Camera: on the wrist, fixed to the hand. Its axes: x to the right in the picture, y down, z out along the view.
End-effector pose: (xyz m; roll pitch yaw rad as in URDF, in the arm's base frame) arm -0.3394 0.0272 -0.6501 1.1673 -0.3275 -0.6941
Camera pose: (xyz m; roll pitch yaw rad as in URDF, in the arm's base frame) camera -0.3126 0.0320 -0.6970 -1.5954 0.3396 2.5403
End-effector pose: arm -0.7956 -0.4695 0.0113 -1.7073 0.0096 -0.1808
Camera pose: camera -0.7997 -0.5026 0.0541 1.2510 -0.0456 2.8798
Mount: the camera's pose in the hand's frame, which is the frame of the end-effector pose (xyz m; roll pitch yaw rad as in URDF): 0.0015 -0.0379 -0.0388 -0.4603 -0.0752 -3.0948
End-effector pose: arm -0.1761 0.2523 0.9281 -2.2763 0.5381 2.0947
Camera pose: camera -0.1863 0.2799 0.9737 1.8689 -0.5226 -1.1480
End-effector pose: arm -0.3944 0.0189 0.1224 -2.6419 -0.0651 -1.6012
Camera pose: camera -0.3797 0.0204 0.1746 2.1766 0.1085 1.4629
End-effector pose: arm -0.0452 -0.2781 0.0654 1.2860 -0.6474 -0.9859
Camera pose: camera -0.0066 -0.2882 0.0286 -1.6780 0.6683 2.2645
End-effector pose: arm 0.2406 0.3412 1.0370 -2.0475 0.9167 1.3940
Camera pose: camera 0.2648 0.3793 1.0671 1.7048 -0.9186 -1.8933
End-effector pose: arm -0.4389 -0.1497 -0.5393 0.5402 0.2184 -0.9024
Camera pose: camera -0.4549 -0.1497 -0.5911 -1.0180 -0.2582 2.3206
